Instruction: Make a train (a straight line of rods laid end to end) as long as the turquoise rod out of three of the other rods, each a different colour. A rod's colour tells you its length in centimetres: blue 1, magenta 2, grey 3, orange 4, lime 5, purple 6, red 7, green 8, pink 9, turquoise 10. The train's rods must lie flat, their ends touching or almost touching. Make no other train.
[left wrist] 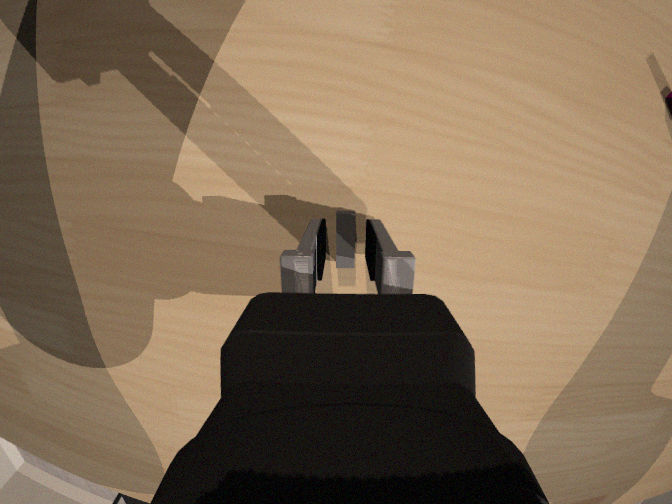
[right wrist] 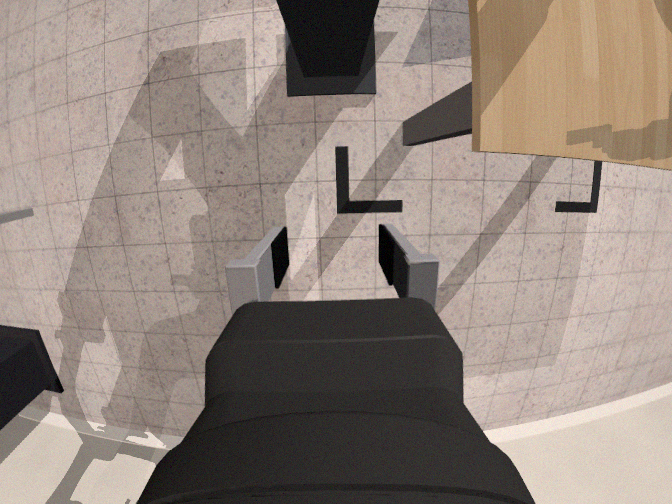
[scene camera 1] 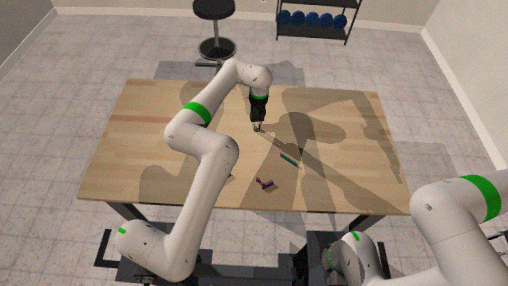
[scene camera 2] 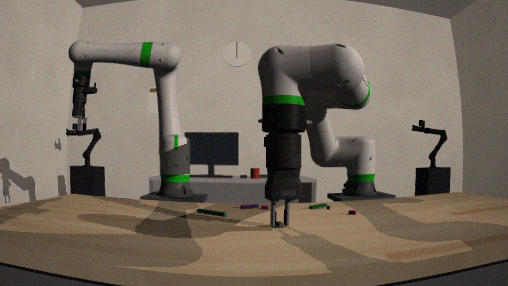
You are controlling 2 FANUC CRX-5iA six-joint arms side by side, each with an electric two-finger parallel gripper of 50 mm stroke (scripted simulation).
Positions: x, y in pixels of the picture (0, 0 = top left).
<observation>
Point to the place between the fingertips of my right gripper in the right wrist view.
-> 333, 244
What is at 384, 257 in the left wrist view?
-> My left gripper.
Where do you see a grey rod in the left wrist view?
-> At 345, 220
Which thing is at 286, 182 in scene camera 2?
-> My left gripper.
</observation>
